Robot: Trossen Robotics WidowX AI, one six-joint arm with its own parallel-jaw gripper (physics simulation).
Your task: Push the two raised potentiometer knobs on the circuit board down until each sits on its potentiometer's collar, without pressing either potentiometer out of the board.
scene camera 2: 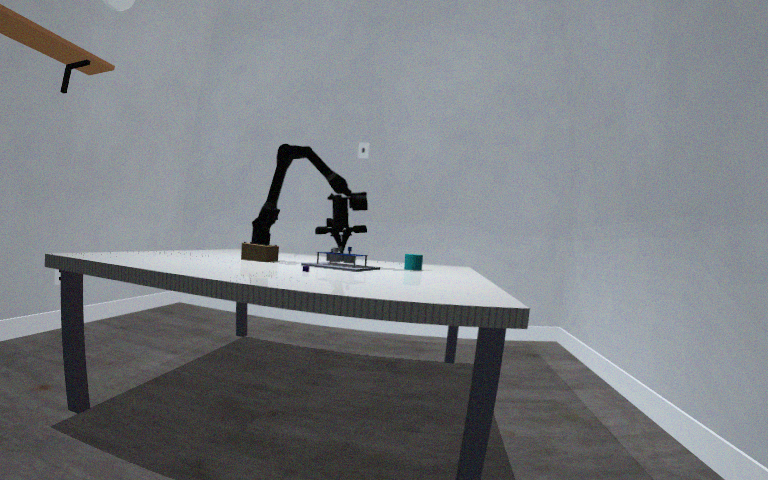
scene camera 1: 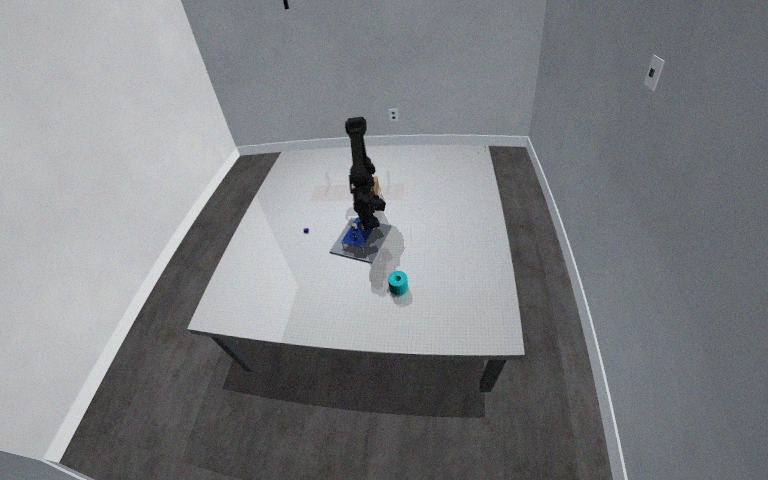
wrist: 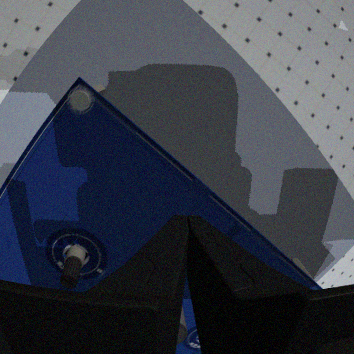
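Seen in the pictures: gripper, fingertip midpoint: point(scene camera 2: 341, 253) point(wrist: 185, 226); arm's base, link origin: point(scene camera 2: 259, 244).
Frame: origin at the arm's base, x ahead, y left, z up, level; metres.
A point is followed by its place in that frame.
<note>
The blue circuit board point(scene camera 1: 353, 239) {x 0.370, y -0.074, z -0.011 m} point(scene camera 2: 362, 255) {x 0.401, y -0.067, z -0.012 m} point(wrist: 125, 195) stands on thin posts above a grey base plate point(scene camera 1: 339, 251) {x 0.388, y -0.141, z -0.053 m} point(scene camera 2: 370, 268) {x 0.432, y -0.076, z -0.056 m} point(wrist: 280, 130) {x 0.368, y 0.033, z -0.053 m}. In the wrist view one potentiometer knob point(wrist: 72, 270) {x 0.289, y -0.026, z 0.001 m} stands on a pale shaft inside a white ring, left of the fingertips. Part of a second ringed spot point(wrist: 194, 340) {x 0.349, y -0.070, z -0.012 m} shows between the fingers; whether a knob is there is hidden. In the second scene view a small blue knob point(scene camera 2: 350, 249) {x 0.357, y -0.072, z 0.007 m} rises above the board. My gripper point(scene camera 2: 342, 250) {x 0.323, y -0.007, z -0.011 m} point(wrist: 185, 226) {x 0.323, y -0.007, z -0.011 m} is shut and empty, pointing down close over the board. Contact cannot be told.
A teal cylinder point(scene camera 1: 398, 283) {x 0.630, y 0.088, z -0.002 m} point(scene camera 2: 413, 262) {x 0.602, y 0.052, z -0.031 m} stands beyond the base plate. A small dark purple cube point(scene camera 1: 306, 230) {x 0.236, y -0.299, z -0.049 m} point(scene camera 2: 305, 268) {x 0.232, y -0.312, z -0.052 m} lies on the table point(scene camera 1: 453, 254) {x 0.477, y 0.325, z -0.061 m} point(scene camera 2: 441, 288) {x 0.596, y -0.521, z -0.061 m} on the other side. The arm's base stands on a brown block point(scene camera 2: 259, 252) {x 0.020, y -0.071, z -0.028 m}.
</note>
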